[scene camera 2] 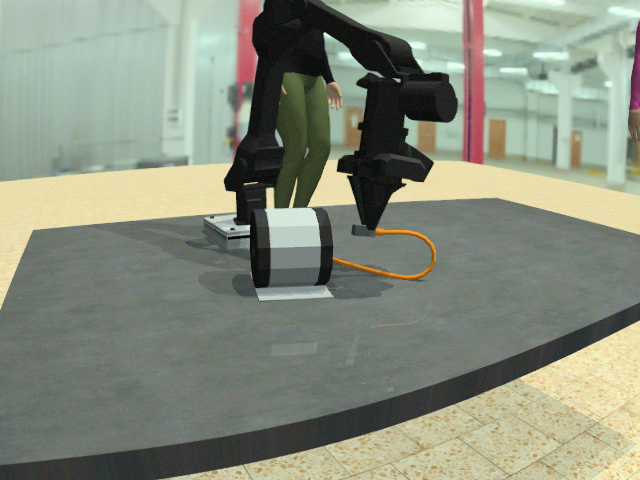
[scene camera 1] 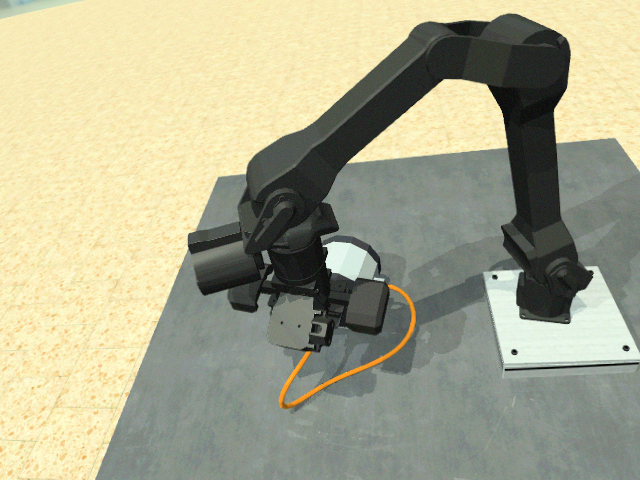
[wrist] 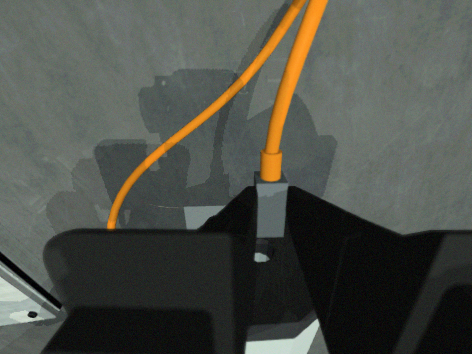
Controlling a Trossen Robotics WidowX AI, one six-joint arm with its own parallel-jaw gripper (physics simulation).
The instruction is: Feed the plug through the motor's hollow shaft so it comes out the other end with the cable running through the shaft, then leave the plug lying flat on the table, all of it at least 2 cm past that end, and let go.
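Frame: origin at the arm's base, x left, y back, z up, level; metres.
Seen in the pictures: gripper, between the fingertips: (scene camera 2: 368,229) (scene camera 1: 316,329) (wrist: 270,195); arm's base, origin of its link: (scene camera 1: 543,304).
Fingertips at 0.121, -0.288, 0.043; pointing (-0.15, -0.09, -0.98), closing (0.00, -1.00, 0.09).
Observation:
Pixels of each thing's top centre, then the offset from my fingertips to it, as dx, dy, dz. Level surfaces: height alone.
- pale drum with black end rings, centre of its top: (scene camera 2: 288,209) (scene camera 1: 337,257) -0.110, +0.004, +0.029
- grey plug, centre of its top: (wrist: 272,216) (scene camera 2: 364,224) -0.007, +0.000, +0.007
- grey table, height of its surface: dz -0.073
The motor, a pale drum with black end rings (scene camera 1: 351,260) (scene camera 2: 294,242) (wrist: 282,346), lies on its side on a pale foot. In the wrist view its dark end face shows a round hole beyond the plug. My gripper (scene camera 2: 371,228) (wrist: 270,195) is shut on the grey plug (scene camera 2: 360,230) (wrist: 271,215). The plug is held above the table, roughly level, apart from the motor, its free end toward the holed face. The orange cable (scene camera 1: 412,315) (scene camera 2: 434,253) (wrist: 282,100) loops from the plug back toward the motor's side. In scene camera 1 the hand hides the plug, fingertips and holed face.
The arm's pale base plate (scene camera 1: 584,348) (scene camera 2: 219,227) (wrist: 15,297) is bolted to the grey table (scene camera 1: 516,439) (scene camera 2: 155,361). In scene camera 1 the table's left edge runs near the hand. A person (scene camera 2: 305,124) stands behind the table.

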